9 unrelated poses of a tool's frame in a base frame.
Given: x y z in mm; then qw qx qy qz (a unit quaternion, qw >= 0).
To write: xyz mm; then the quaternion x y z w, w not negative. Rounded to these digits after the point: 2 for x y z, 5 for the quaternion.
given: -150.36, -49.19, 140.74, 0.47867, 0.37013, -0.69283, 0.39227
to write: -150.36, -49.19, 140.74, 0.37013, -0.69283, 0.39227, 0.47867
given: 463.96, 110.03, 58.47, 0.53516, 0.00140, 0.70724, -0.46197
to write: 463.96, 110.03, 58.47, 0.00140, 0.70724, -0.46197, 0.53516
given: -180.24, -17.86, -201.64, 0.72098, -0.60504, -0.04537, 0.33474
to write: -180.24, -17.86, -201.64, -0.60504, -0.04537, 0.33474, 0.72098
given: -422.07, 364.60, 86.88, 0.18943, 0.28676, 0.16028, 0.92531
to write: -422.07, 364.60, 86.88, 0.28676, 0.16028, 0.92531, 0.18943
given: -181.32, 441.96, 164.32, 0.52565, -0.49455, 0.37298, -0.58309
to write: -181.32, 441.96, 164.32, -0.49455, 0.37298, -0.58309, 0.52565
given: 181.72, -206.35, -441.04, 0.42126, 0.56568, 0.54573, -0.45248
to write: 181.72, -206.35, -441.04, 0.56568, 0.54573, -0.45248, 0.42126
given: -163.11, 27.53, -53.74, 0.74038, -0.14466, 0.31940, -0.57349
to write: -163.11, 27.53, -53.74, -0.14466, 0.31940, -0.57349, 0.74038
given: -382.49, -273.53, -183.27, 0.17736, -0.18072, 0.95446, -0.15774
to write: -382.49, -273.53, -183.27, -0.18072, 0.95446, -0.15774, 0.17736
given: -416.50, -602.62, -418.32, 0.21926, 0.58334, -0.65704, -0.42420
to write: -416.50, -602.62, -418.32, 0.58334, -0.65704, -0.42420, 0.21926
